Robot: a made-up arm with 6 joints. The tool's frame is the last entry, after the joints.
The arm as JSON. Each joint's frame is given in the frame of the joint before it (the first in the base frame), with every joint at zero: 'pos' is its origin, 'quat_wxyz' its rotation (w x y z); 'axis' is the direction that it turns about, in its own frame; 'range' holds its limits. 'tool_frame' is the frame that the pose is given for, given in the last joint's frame.
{
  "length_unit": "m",
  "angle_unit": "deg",
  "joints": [
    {
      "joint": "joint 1",
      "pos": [
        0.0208,
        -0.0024,
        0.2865
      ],
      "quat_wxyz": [
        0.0,
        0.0,
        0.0,
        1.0
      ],
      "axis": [
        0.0,
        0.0,
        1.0
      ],
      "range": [
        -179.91,
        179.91
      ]
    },
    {
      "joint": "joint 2",
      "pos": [
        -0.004,
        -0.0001,
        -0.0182
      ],
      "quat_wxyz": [
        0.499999,
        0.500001,
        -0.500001,
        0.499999
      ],
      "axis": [
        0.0,
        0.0,
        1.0
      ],
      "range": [
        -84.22,
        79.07
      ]
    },
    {
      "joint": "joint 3",
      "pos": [
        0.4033,
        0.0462,
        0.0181
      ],
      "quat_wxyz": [
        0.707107,
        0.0,
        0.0,
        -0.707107
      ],
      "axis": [
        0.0,
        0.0,
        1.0
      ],
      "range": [
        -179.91,
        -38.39
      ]
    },
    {
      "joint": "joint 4",
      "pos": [
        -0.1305,
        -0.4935,
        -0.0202
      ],
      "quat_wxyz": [
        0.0,
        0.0,
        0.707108,
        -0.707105
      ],
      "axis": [
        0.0,
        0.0,
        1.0
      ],
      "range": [
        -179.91,
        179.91
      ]
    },
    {
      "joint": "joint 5",
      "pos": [
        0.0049,
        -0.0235,
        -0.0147
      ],
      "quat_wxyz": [
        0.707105,
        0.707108,
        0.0,
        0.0
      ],
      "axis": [
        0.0,
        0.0,
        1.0
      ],
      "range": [
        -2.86,
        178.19
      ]
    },
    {
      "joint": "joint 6",
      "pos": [
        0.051,
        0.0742,
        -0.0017
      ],
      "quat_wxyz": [
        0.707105,
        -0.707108,
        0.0,
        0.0
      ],
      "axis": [
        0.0,
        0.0,
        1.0
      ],
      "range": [
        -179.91,
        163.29
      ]
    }
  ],
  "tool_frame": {
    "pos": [
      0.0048,
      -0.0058,
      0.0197
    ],
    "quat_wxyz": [
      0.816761,
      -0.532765,
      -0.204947,
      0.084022
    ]
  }
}
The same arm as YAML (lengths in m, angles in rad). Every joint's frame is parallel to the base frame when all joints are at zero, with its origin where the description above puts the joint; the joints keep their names.
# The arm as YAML. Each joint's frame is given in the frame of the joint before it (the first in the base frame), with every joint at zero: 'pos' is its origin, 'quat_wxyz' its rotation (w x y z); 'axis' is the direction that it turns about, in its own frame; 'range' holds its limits. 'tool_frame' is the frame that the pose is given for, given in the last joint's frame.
length_unit: m
angle_unit: rad
joints:
  - joint: joint 1
    pos: [0.0208, -0.0024, 0.2865]
    quat_wxyz: [1.0, 0.0, 0.0, 0.0]
    axis: [0.0, 0.0, 1.0]
    range: [-3.14, 3.14]
  - joint: joint 2
    pos: [0.004, 0.0001, -0.0182]
    quat_wxyz: [1.0, 0.0, 0.0, 0.0]
    axis: [0.0, 1.0, 0.0]
    range: [-1.4699, 1.38]
  - joint: joint 3
    pos: [0.0462, 0.0181, 0.4033]
    quat_wxyz: [1.0, 0.0, 0.0, 0.0]
    axis: [0.0, 1.0, 0.0]
    range: [-3.14, -0.67]
  - joint: joint 4
    pos: [0.1305, -0.0202, -0.4935]
    quat_wxyz: [1.0, 0.0, 0.0, 0.0]
    axis: [0.0, 0.0, -1.0]
    range: [-3.14, 3.14]
  - joint: joint 5
    pos: [0.0049, 0.0235, 0.0147]
    quat_wxyz: [1.0, 0.0, 0.0, 0.0]
    axis: [0.0, 1.0, 0.0]
    range: [-0.0499, 3.11]
  - joint: joint 6
    pos: [0.051, -0.0017, -0.0742]
    quat_wxyz: [1.0, 0.0, 0.0, 0.0]
    axis: [0.0, 0.0, -1.0]
    range: [-3.14, 2.8499]
tool_frame:
  pos: [0.0048, 0.0058, -0.0197]
  quat_wxyz: [0.532768, 0.816759, -0.084023, -0.204947]

